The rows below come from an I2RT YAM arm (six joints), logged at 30 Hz.
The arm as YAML. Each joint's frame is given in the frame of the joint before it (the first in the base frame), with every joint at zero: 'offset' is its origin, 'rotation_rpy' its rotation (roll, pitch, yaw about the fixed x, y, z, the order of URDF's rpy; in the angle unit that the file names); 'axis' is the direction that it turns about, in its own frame. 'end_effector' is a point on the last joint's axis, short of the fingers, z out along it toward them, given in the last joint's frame.
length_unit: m
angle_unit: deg
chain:
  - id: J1
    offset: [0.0, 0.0, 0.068]
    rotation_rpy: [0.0, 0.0, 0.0]
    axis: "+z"
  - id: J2
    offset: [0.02, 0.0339, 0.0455]
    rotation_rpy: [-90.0, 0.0, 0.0]
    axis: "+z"
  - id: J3
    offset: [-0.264, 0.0, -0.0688]
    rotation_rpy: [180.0, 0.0, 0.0]
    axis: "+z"
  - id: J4
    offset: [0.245, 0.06, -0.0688]
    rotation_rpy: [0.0, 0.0, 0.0]
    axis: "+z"
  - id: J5
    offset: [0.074, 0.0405, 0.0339]
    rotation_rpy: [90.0, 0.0, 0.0]
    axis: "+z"
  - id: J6
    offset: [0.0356, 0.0, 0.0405]
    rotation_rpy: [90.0, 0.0, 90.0]
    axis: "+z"
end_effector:
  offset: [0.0, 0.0, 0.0]
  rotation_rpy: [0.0, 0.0, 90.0]
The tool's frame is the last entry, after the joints.
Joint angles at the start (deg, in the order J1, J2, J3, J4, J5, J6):
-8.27, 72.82, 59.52, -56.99, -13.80, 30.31
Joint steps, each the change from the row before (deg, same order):
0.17, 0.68, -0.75, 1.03, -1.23, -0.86
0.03, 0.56, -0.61, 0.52, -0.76, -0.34
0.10, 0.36, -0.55, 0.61, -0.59, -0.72
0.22, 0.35, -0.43, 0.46, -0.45, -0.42
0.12, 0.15, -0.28, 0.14, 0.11, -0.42
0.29, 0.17, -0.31, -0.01, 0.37, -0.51
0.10, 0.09, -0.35, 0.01, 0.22, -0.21
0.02, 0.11, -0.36, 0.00, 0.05, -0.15
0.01, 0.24, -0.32, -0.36, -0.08, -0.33
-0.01, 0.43, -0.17, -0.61, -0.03, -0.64
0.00, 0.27, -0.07, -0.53, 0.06, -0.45
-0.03, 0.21, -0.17, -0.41, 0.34, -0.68
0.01, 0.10, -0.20, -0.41, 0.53, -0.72
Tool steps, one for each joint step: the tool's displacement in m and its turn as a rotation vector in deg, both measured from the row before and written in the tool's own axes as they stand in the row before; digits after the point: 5 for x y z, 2 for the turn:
-0.00017, 0.00009, 0.00604, -0.90, 1.01, -0.92
0.00009, -0.00084, 0.00480, -0.36, 0.93, -0.19
0.00020, -0.00043, 0.00378, -0.39, 0.57, -0.73
0.00038, 0.00006, 0.00338, -0.28, 0.57, -0.53
0.00047, -0.00037, 0.00185, 0.21, 0.24, -0.45
0.00104, -0.00015, 0.00223, 0.50, 0.36, -0.64
0.00091, -0.00074, 0.00184, 0.37, 0.31, -0.18
0.00082, -0.00096, 0.00188, 0.25, 0.39, -0.04
0.00116, -0.00119, 0.00222, 0.32, 0.83, -0.08
0.00084, -0.00121, 0.00236, 0.48, 1.05, -0.29
0.00066, -0.00079, 0.00133, 0.41, 0.73, -0.21
0.00068, -0.00116, 0.00146, 0.63, 0.54, -0.43
0.00096, -0.00112, 0.00119, 0.76, 0.41, -0.54

